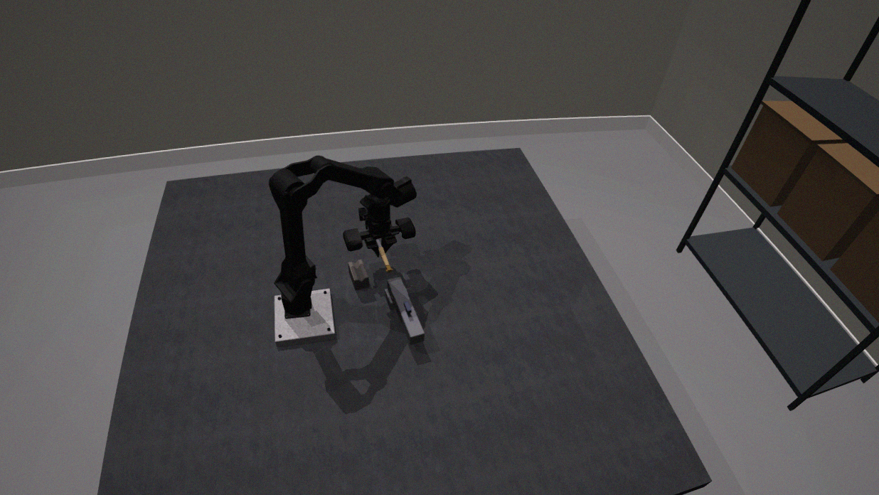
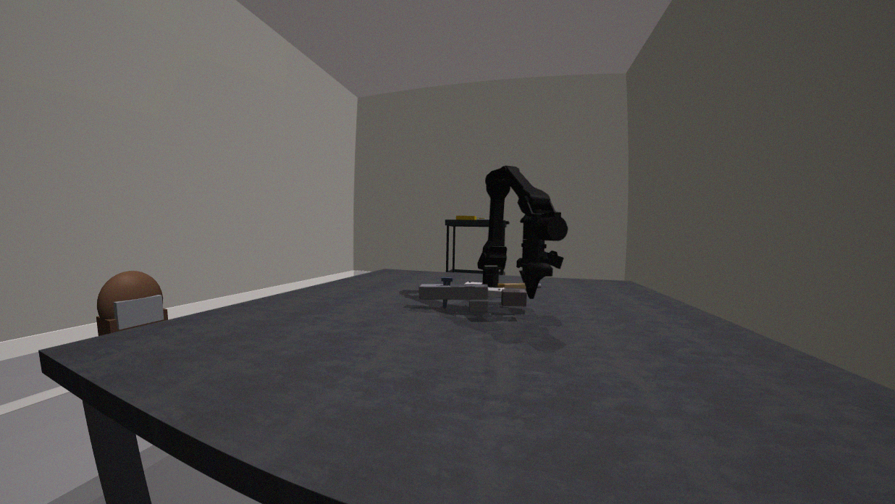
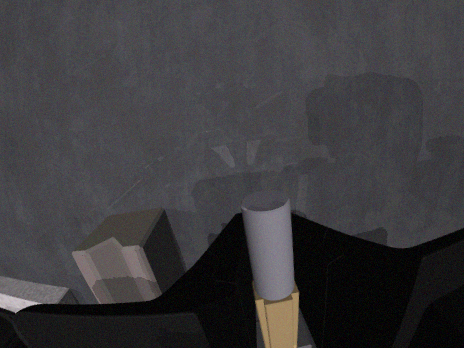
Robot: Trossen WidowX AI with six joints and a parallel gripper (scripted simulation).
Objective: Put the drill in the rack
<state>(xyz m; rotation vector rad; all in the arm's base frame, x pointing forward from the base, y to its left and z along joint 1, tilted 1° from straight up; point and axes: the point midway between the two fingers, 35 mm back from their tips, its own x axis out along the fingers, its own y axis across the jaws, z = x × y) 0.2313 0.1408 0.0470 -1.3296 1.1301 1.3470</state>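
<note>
My gripper tip is now 4 cm to the left of the drill, 3 cm below it and 1 cm short of it. Also, from my gripper tip: pale grey block 20 cm to the right, 4 cm ahead; then rack 6 cm behind, 5 cm to the right, 2 cm below; then dark bluish key 22 cm to the right, 4 cm ahead, 2 cm above.
</note>
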